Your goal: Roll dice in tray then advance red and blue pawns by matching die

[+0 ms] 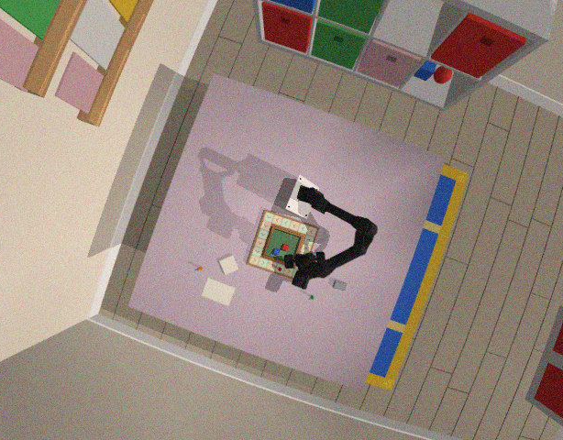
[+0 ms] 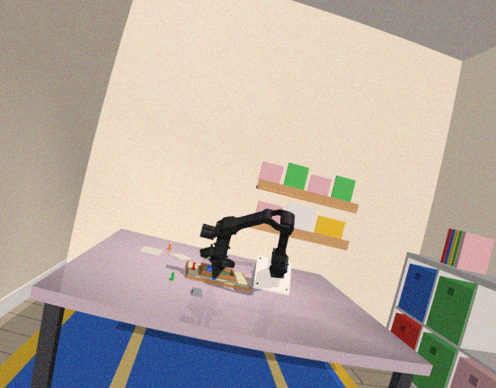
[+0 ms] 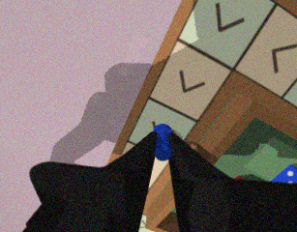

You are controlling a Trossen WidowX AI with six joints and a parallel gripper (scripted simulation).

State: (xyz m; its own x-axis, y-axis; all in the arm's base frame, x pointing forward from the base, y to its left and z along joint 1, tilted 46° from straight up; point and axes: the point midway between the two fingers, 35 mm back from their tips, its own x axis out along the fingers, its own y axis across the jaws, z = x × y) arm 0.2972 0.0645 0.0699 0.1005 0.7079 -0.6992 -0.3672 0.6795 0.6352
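The red pawn is 90 mm ahead of my gripper tip, 90 mm to the right of it and 10 mm above it. The rest, counted from my gripper tip: grey block 80 mm ahead, 220 mm to the left, 10 mm below; then green pawn 180 mm ahead, 110 mm to the left, 10 mm below; then blue pawn 10 mm above.
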